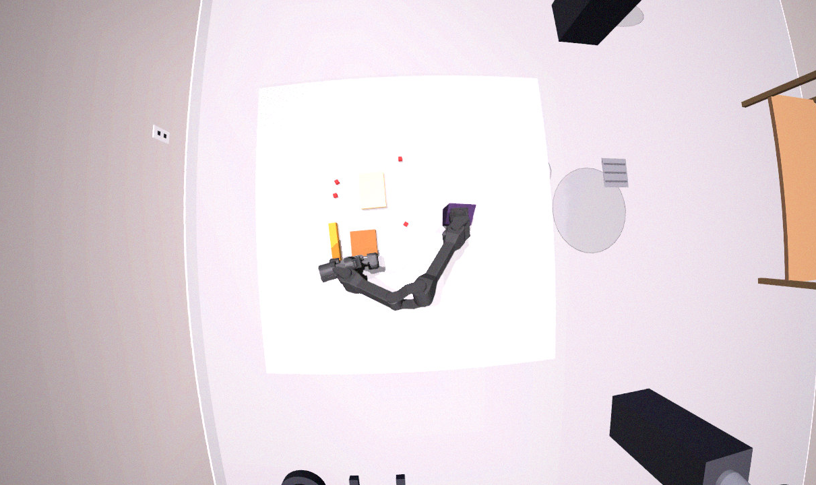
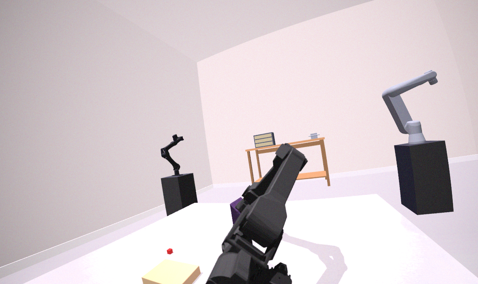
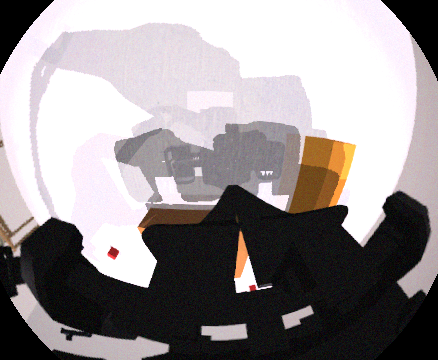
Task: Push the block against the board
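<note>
My gripper tip is 9 cm short of the long orange band, 6 cm to the left of it and 1 cm below it. Also, from my gripper tip: pale yellow flat rectangle (7 cm behind, 29 cm to the right, 1 cm above); then orange square block (3 cm behind, 8 cm to the right, 1 cm above).
</note>
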